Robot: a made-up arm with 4 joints.
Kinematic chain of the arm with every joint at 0, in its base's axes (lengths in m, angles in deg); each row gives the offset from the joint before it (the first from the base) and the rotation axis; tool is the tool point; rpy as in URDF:
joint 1: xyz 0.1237 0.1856 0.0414 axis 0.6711 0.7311 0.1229
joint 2: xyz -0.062 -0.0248 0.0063 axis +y
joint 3: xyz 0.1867 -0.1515 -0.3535 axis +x
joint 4: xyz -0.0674 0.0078 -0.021 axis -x
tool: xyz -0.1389 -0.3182 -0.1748 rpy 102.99 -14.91 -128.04
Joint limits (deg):
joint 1: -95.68..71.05
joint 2: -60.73..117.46
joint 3: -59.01..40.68
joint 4: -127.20..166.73
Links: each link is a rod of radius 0.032 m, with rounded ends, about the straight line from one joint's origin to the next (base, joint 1, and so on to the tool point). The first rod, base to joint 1, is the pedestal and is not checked.
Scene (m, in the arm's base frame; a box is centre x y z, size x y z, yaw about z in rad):
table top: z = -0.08
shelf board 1: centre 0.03 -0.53 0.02 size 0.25 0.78 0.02 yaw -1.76
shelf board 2: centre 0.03 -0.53 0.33 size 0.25 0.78 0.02 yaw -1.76
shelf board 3: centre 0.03 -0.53 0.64 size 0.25 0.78 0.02 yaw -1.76
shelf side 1: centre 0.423 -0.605 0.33 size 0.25 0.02 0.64 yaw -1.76
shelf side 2: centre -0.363 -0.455 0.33 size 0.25 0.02 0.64 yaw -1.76
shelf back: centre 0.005 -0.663 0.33 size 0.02 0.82 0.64 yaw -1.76
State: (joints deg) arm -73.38 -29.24 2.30 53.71
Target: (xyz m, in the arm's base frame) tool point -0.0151 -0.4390 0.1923
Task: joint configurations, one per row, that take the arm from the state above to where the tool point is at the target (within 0.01 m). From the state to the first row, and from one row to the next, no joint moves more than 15 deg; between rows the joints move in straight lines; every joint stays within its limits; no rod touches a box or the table.
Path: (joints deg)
1: -77.22 -15.97 5.61 49.14
2: -81.07 -2.69 8.93 44.56
3: -84.91 10.58 12.24 39.99

